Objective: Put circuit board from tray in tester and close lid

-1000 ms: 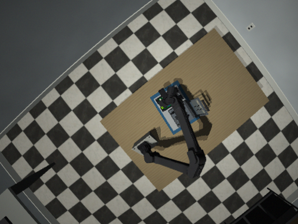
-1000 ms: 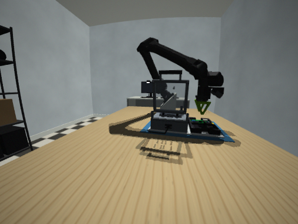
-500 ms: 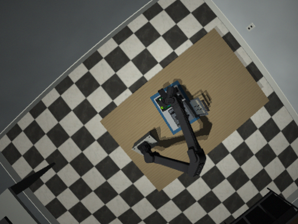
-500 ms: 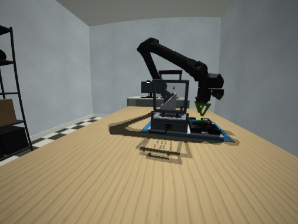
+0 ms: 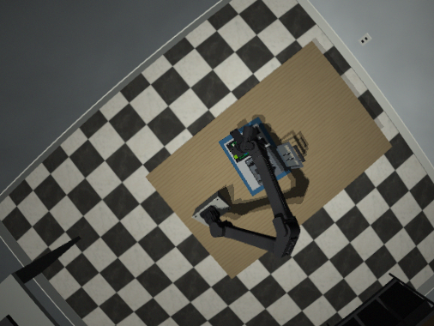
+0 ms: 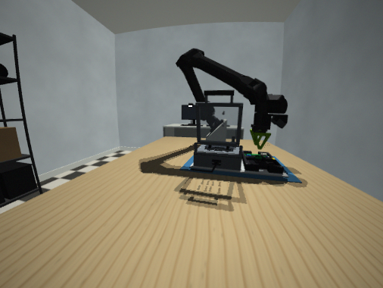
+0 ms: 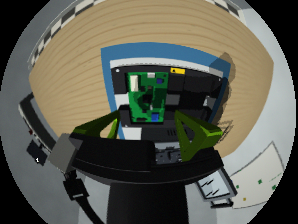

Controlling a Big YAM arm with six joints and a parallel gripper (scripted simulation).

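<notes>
My gripper is now 5 cm above the green circuit board. Also, from my hand: tester plate 5 cm ahead, 17 cm to the right; then clear lid 17 cm ahead, 19 cm to the right, 11 cm above.
</notes>
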